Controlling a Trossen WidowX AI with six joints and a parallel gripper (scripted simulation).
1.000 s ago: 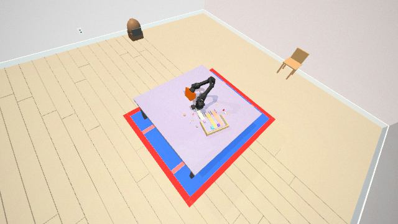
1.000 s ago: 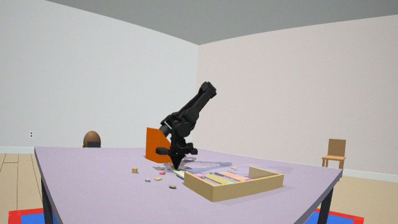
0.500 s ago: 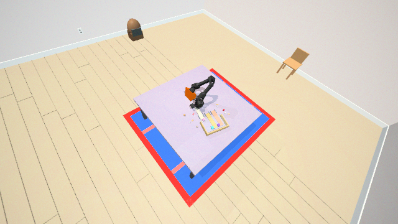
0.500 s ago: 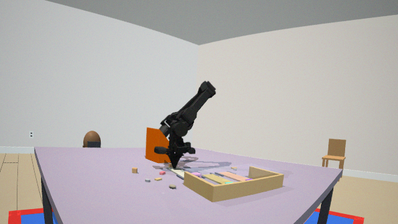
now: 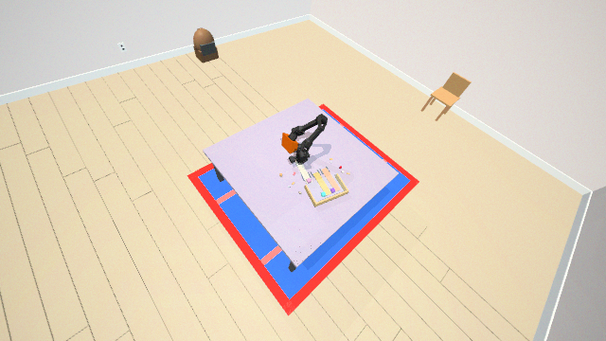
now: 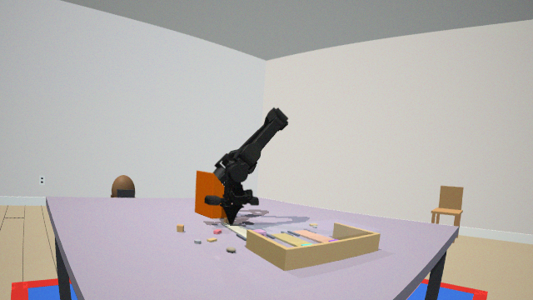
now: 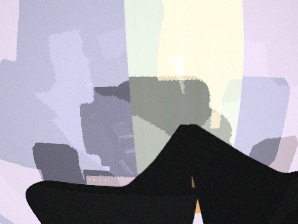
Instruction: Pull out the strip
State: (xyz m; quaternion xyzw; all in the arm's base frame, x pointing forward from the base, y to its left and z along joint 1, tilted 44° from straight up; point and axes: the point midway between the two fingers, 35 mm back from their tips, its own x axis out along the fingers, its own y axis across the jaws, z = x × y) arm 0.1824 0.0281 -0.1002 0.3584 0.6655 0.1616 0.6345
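Now: gripper tip 10 cm short of the cream strip and 3 cm to the left of it.
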